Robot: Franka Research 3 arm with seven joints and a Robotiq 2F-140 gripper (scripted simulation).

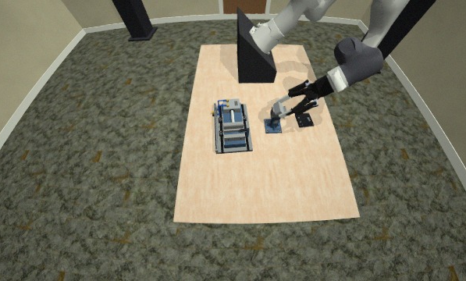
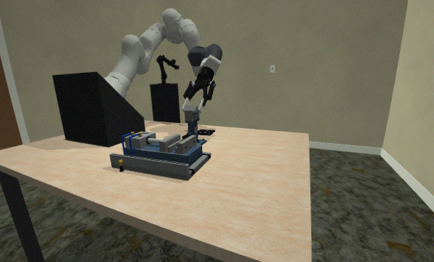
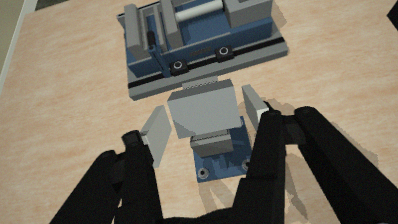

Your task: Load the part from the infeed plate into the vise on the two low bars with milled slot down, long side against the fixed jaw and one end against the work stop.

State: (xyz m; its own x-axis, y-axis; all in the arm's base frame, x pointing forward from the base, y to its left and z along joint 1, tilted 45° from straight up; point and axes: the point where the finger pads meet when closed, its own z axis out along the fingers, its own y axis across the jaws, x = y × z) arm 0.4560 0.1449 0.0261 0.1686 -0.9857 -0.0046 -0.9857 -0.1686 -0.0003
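The grey part is 20 mm to the right of my hand and 20 mm below it. From my hand the other things lie so: black infeed plate: 60 mm behind, 170 mm to the left, 170 mm below; work stop: 90 mm ahead, 180 mm to the right, 80 mm below; moving jaw: 70 mm ahead, 230 mm to the right, 100 mm below.
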